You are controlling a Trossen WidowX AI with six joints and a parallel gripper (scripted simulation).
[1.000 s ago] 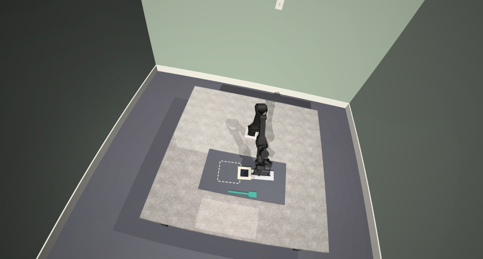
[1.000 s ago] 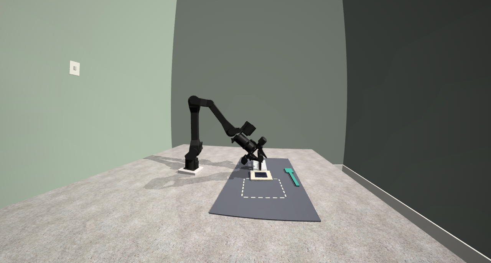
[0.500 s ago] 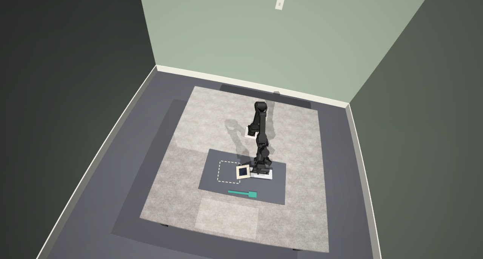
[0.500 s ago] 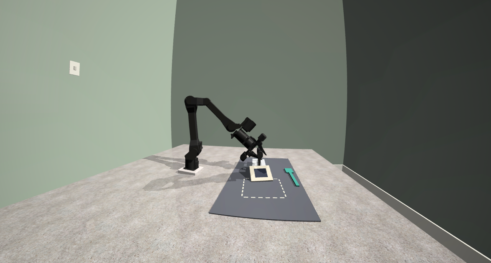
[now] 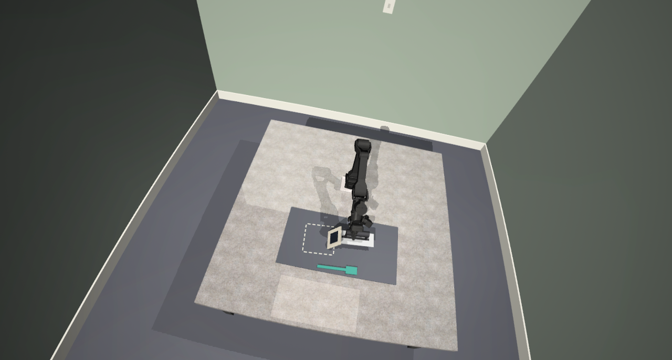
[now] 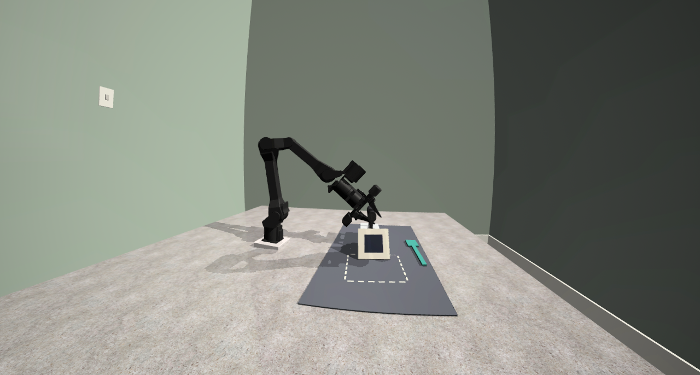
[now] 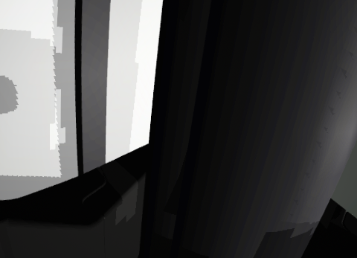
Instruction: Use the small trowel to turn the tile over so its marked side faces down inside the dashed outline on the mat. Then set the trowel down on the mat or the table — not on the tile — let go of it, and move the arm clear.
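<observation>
The beige tile is 9 cm to the right of my gripper tip, 5 cm below it and 1 cm behind it. Round my gripper tip: dark mat: 12 cm below, 5 cm to the right; teal trowel: 14 cm ahead, 9 cm below, 2 cm to the right; white trowel: 3 cm behind, 1 cm below.
</observation>
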